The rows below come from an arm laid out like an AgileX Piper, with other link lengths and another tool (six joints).
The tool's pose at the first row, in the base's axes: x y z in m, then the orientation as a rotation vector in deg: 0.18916, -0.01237, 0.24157, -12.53, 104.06, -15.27
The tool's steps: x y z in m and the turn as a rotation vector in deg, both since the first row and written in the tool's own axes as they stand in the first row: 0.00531, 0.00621, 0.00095, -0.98, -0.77, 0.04; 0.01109, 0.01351, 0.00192, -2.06, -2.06, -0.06; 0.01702, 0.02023, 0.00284, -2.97, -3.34, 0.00; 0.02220, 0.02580, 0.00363, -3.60, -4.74, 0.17; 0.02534, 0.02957, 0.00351, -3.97, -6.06, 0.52; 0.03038, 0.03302, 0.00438, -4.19, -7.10, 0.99; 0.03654, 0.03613, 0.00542, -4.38, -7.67, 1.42; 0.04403, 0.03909, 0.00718, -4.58, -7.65, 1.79
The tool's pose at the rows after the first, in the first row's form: 0.18866, -0.00802, 0.23461, -13.25, 103.46, -14.24; 0.18804, -0.00277, 0.22688, -14.22, 102.35, -13.15; 0.18735, 0.00189, 0.21920, -14.91, 101.22, -12.10; 0.18673, 0.00568, 0.21259, -15.32, 99.94, -11.21; 0.18577, 0.00839, 0.20861, -15.37, 98.70, -10.45; 0.18529, 0.01018, 0.20273, -15.19, 97.73, -9.78; 0.18469, 0.01132, 0.19587, -14.98, 97.21, -9.24; 0.18444, 0.01188, 0.18765, -14.78, 97.28, -8.81
